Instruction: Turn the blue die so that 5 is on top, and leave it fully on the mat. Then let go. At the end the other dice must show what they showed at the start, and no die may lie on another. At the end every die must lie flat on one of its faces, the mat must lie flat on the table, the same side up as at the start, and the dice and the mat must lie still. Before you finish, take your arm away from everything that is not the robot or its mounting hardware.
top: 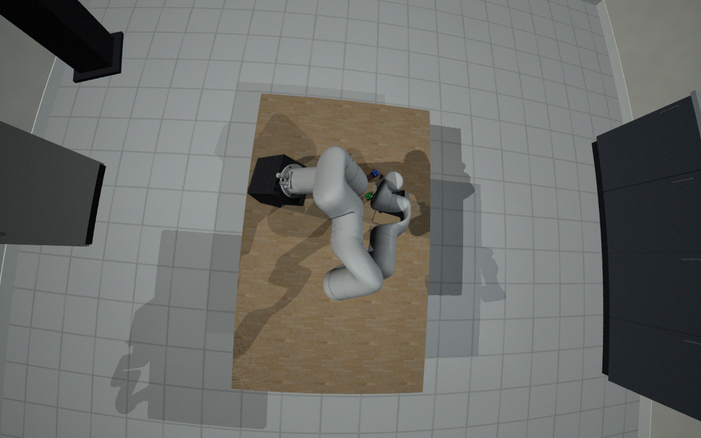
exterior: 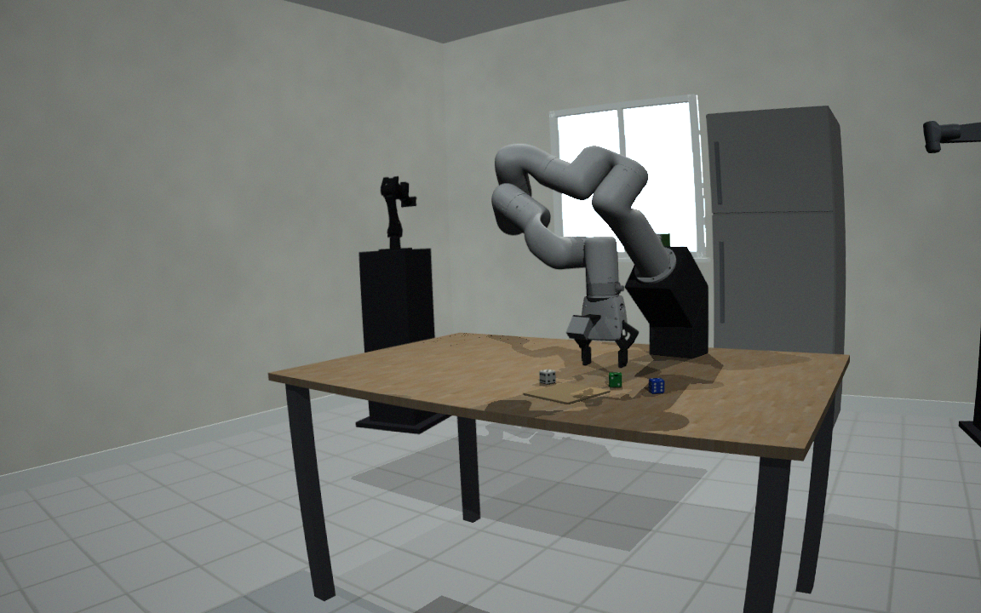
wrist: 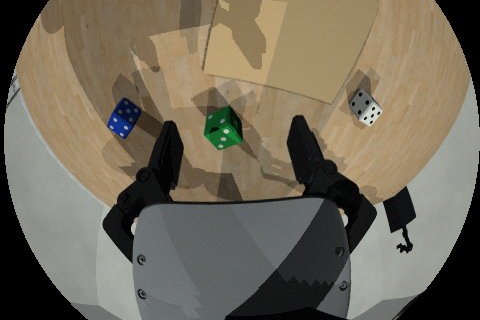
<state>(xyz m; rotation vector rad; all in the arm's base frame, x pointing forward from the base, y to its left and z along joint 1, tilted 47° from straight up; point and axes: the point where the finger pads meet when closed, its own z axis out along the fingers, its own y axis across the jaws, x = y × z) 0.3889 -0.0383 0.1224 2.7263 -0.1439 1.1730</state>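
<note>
The green die lies 50 mm below my hand, 30 mm behind it and 20 mm to the left of it. The rest, counted from my hand: white die 150 mm to the right, 50 mm below, 40 mm behind; then tan mat 70 mm to the right, 60 mm below, 60 mm ahead; then blue die 130 mm to the left, 50 mm below, 20 mm ahead.
</note>
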